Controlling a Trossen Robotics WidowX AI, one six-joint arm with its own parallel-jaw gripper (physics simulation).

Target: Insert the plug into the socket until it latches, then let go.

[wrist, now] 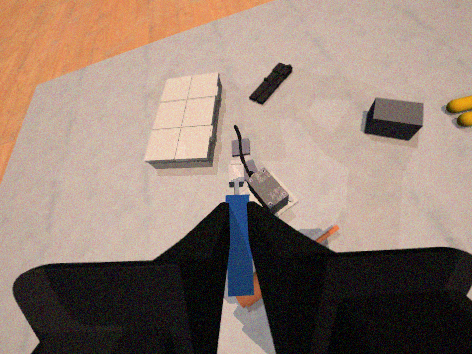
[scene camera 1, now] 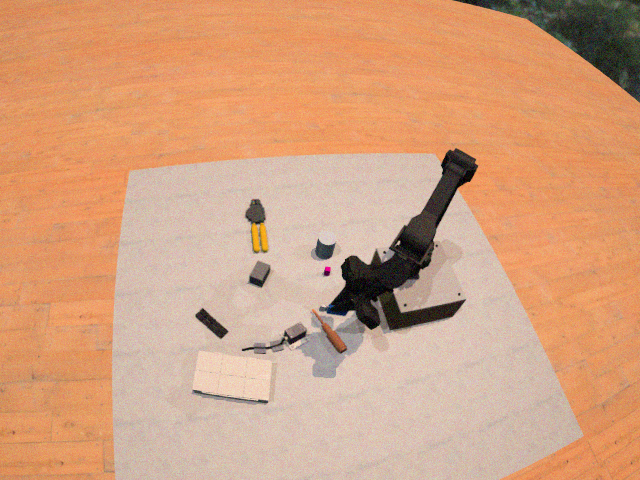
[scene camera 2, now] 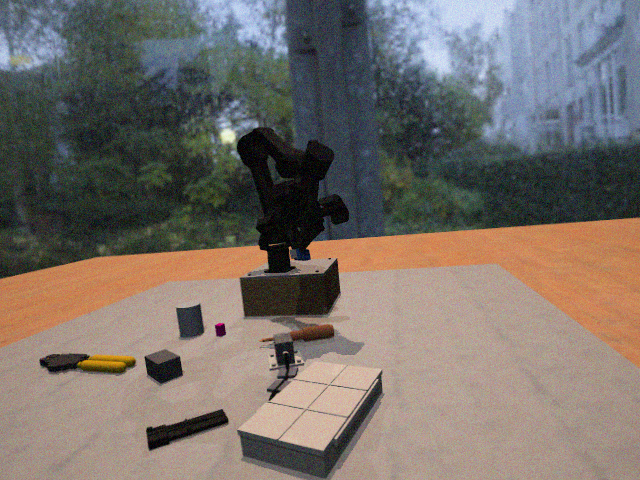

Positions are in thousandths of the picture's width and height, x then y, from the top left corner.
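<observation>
The gripper is visible in scene camera 1 (518, 643), in scene camera 2 (465, 526) and in the wrist view (503, 592).
</observation>
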